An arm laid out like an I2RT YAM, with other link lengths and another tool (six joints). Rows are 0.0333 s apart.
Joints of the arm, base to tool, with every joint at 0 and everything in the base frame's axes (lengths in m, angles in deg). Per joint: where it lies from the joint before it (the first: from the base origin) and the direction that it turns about. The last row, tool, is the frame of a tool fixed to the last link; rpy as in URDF.
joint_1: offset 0 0 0.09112 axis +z
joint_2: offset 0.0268 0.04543 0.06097 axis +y
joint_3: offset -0.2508 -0.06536 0 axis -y
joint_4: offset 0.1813 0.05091 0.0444 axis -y
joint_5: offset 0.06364 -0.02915 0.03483 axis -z
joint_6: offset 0.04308 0 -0.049 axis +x
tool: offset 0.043 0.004 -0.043 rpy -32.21 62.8 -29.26
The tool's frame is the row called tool.
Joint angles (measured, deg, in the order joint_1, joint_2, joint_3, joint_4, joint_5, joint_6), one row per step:
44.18 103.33 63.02 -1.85 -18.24 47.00
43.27 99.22 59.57 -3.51 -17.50 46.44
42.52 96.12 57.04 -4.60 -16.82 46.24
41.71 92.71 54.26 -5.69 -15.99 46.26
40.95 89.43 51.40 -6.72 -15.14 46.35
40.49 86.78 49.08 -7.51 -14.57 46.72
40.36 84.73 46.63 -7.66 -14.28 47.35
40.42 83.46 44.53 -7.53 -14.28 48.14
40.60 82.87 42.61 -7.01 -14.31 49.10
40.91 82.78 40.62 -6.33 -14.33 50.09
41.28 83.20 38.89 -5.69 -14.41 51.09
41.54 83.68 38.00 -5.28 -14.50 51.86
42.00 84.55 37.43 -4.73 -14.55 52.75
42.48 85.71 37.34 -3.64 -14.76 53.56
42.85 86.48 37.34 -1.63 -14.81 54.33
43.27 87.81 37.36 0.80 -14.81 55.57
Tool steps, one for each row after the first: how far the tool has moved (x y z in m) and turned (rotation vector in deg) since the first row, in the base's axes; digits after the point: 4 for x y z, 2 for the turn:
-0.0083 -0.0165 0.0034 -1.22 -0.02 -1.09
-0.0142 -0.0286 0.0056 -1.98 -0.09 -2.21
-0.0209 -0.0415 0.0075 -2.70 -0.11 -3.63
-0.0281 -0.0541 0.0078 -3.53 0.02 -5.05
-0.0349 -0.0634 0.0076 -4.02 0.36 -6.16
-0.0422 -0.0705 0.0052 -4.34 1.05 -6.90
-0.0487 -0.0752 0.0018 -4.58 2.08 -7.36
-0.0541 -0.0783 -0.0029 -4.83 3.31 -7.79
-0.0597 -0.0809 -0.0093 -5.38 4.83 -8.13
-0.0648 -0.0828 -0.0162 -6.12 6.58 -8.38
-0.0675 -0.0833 -0.0203 -6.55 7.79 -8.60
-0.0696 -0.0823 -0.0243 -6.94 8.99 -8.73
-0.0696 -0.0791 -0.0268 -6.77 9.71 -8.68
-0.0674 -0.0746 -0.0270 -5.64 9.37 -8.79
-0.0645 -0.0690 -0.0284 -4.49 9.42 -9.20

